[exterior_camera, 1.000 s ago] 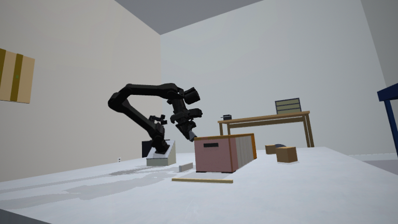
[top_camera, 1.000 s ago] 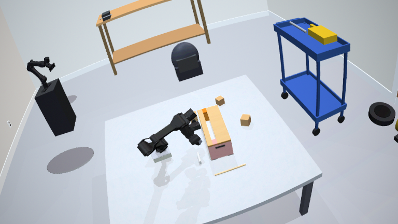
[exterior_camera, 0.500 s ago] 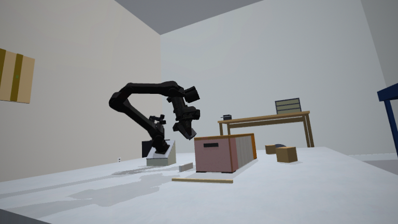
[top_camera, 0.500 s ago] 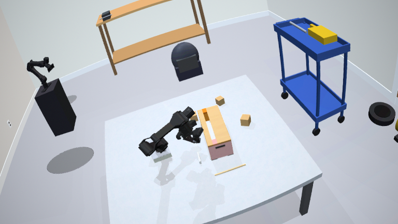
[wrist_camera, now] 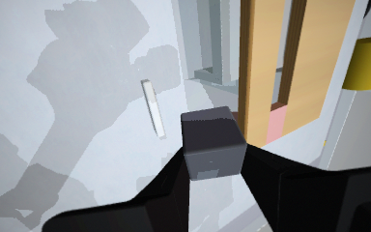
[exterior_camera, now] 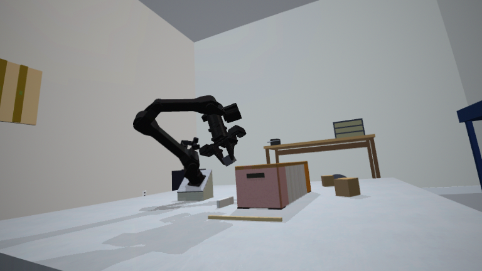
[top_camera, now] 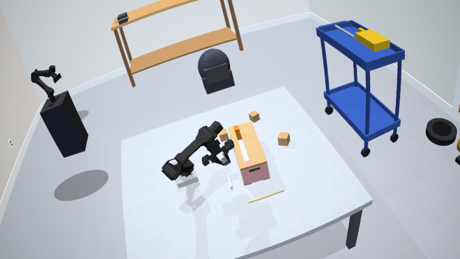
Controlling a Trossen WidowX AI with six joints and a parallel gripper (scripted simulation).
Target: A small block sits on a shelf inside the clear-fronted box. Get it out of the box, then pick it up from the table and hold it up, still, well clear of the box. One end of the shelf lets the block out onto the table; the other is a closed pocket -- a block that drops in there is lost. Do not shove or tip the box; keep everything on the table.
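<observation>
The grey block is 10 mm to the left of my gripper tip and 10 mm above it. Also, from my gripper tip: thin wooden stick: 140 mm ahead, 190 mm to the right, 140 mm below; box: 90 mm ahead, 140 mm to the left, 80 mm below.
</observation>
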